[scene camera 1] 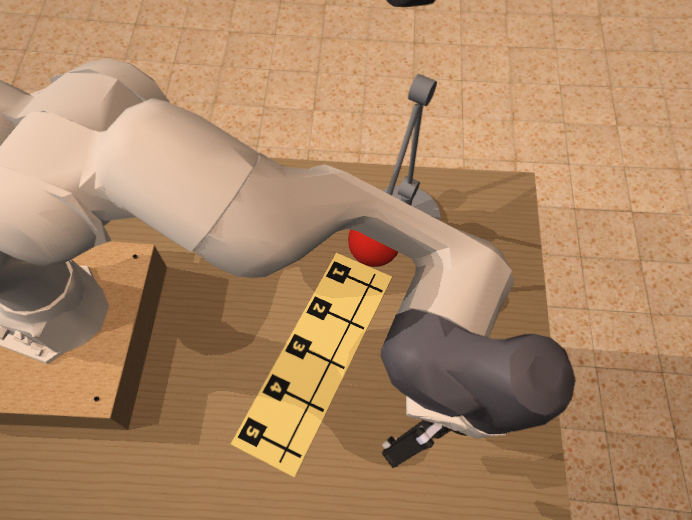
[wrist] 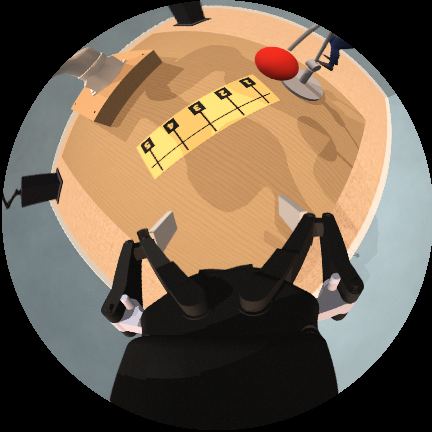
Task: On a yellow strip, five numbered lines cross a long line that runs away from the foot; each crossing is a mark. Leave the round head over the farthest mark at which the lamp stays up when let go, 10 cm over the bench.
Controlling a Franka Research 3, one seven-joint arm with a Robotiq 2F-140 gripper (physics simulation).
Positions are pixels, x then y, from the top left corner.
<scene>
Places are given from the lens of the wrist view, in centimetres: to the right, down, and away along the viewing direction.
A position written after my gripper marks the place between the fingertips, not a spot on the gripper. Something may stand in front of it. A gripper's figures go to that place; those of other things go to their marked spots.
my gripper (wrist: 225, 212): 1, 0, 20
yellow strip (wrist: 204, 117): -3, -26, 36
round grey foot (wrist: 303, 84): 28, -42, 28
The marked spots on the yellow strip and the round grey foot are 35 cm apart.
</scene>
